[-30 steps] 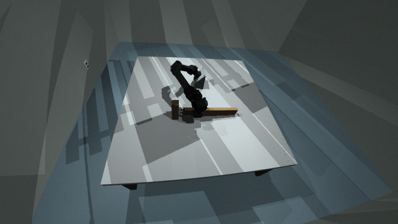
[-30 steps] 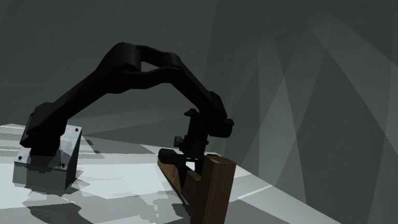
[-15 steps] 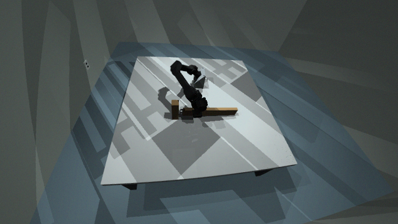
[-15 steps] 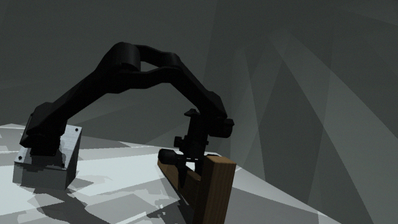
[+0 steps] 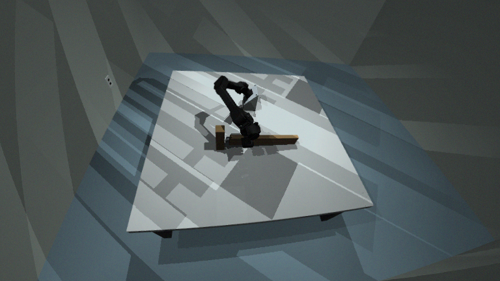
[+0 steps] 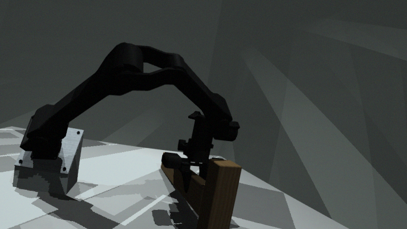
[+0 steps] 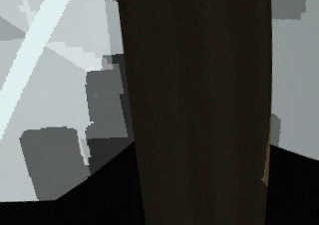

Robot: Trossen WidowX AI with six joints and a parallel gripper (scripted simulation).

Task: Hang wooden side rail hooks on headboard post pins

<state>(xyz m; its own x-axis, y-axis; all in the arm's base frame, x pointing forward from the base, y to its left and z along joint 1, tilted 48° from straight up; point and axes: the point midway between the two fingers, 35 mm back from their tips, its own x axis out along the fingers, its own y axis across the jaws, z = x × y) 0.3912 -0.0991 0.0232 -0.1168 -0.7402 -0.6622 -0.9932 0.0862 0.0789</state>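
Right now my gripper tip is 15 cm to the left of the wooden post and 4 cm below it.
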